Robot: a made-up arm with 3 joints. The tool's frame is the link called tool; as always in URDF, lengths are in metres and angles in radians.
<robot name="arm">
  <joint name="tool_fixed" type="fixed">
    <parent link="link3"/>
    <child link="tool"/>
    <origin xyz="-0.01 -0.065 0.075" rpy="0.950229 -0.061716 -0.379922"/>
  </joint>
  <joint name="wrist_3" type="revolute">
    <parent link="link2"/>
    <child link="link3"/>
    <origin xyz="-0.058 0.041 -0.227" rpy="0 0 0"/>
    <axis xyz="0 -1 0"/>
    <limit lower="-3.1" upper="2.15"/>
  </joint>
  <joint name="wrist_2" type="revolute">
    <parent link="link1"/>
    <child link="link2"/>
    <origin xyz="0.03 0.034 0.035" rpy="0 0 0"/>
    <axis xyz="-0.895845 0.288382 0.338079"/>
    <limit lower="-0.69" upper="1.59"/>
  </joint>
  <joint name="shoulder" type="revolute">
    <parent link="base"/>
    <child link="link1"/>
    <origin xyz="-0.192 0.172 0.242" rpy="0 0 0"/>
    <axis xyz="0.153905 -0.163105 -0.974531"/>
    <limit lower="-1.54" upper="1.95"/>
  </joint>
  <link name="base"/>
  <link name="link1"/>
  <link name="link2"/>
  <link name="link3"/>
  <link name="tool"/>
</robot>
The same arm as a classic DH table. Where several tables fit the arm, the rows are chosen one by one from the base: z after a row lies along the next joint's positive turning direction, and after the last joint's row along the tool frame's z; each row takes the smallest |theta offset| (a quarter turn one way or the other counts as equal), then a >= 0, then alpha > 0; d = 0 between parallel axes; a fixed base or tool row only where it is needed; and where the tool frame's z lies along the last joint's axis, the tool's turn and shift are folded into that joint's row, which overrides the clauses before.
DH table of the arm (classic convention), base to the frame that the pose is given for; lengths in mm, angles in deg. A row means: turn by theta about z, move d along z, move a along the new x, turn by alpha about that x. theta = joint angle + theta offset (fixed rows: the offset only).
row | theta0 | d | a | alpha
base (fixed) | 43.34 | -874.3 | -21.6 | 167.04
shoulder | -31.94 | -1196.7 | 36.3 | 120.96
wrist_2 | 88.97 | -58.7 | 232.9 | -106.76
wrist_3 | -39.33 | -61.3 | -28.8 | 42.08
tool (fixed) | 146.47 | 104.4 | 0 | 0
Joint limits (deg, base to tool): -88.24..111.73 -39.53..91.1 -177.62..123.19

